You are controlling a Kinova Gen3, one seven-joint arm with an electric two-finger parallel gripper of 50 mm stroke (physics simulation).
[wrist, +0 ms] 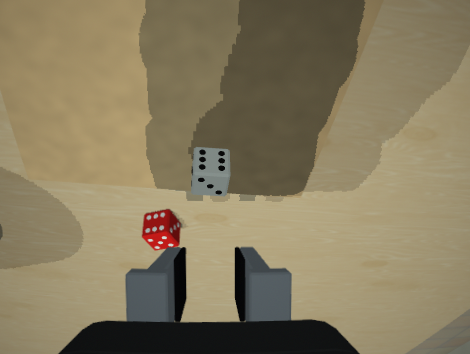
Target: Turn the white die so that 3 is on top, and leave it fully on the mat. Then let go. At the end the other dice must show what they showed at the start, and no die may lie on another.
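Frame: origin at the arm's base, x back, y right, z up, level; millimetres.
Seen in the pictures: gripper, fingertip midpoint: (210, 273).
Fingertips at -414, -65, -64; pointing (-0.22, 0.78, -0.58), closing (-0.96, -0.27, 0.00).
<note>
Pixels of each thing's top centre, then the offset from my fingertips to it, as dx, dy, dz. Level surfaces: height alone.
- white die at its top centre: (210, 186) +3, -11, -36
- tan mat at its top centre: (169, 80) +31, -51, -52
- red die at its top centre: (160, 242) +14, +51, -40
- wooden table at its surface level: dz -56
The white die (211, 171) stands at the near edge of the tan mat (75, 110), a little above the centre of the wrist view. Its top face shows 6 and the side towards the gripper shows 3. A thin strip of its left side also shows. Its lower edge covers the mat's border, so I cannot tell whether it is fully on the mat. My gripper (210, 273) is open with nothing between its fingers. It is apart from the white die, on the near side of it, and roughly in line with it.
A red die (161, 229) lies on the wooden table (340, 240) off the mat, just beyond and left of the left finger. Its top shows 6 and its near side shows 5. Dark shadows fall across the mat and table.
</note>
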